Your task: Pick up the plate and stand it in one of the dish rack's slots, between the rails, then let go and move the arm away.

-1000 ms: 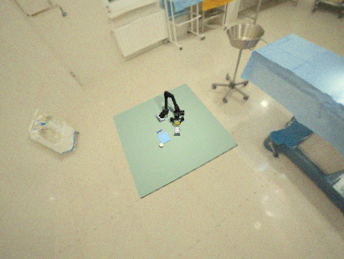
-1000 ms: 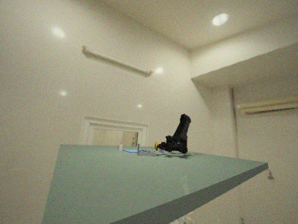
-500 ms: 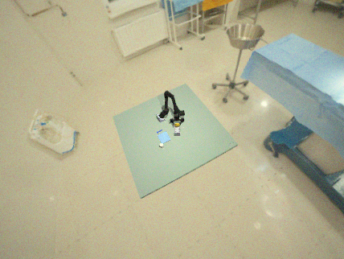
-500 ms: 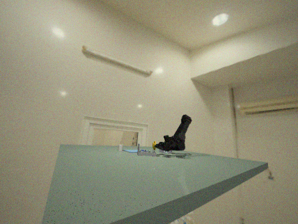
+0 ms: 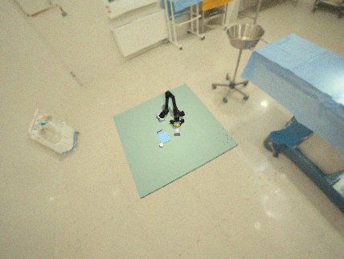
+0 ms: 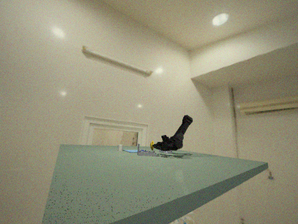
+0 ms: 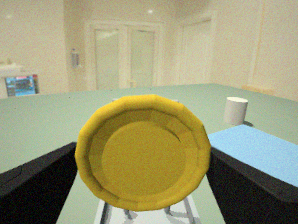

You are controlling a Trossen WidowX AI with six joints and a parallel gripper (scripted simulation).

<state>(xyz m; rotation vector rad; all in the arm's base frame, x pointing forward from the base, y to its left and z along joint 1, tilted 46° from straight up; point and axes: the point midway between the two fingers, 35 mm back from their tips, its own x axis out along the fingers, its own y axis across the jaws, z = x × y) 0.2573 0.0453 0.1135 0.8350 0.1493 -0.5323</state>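
Right now the grey dish rack is 2 cm ahead of my gripper tip, 2 cm to the right of it and 5 cm below it. The rest, counted from my gripper tip: yellow plate: 1 cm behind; white cup: 10 cm ahead, 30 cm to the right, 5 cm below; blue mat: 22 cm to the right, 7 cm below.
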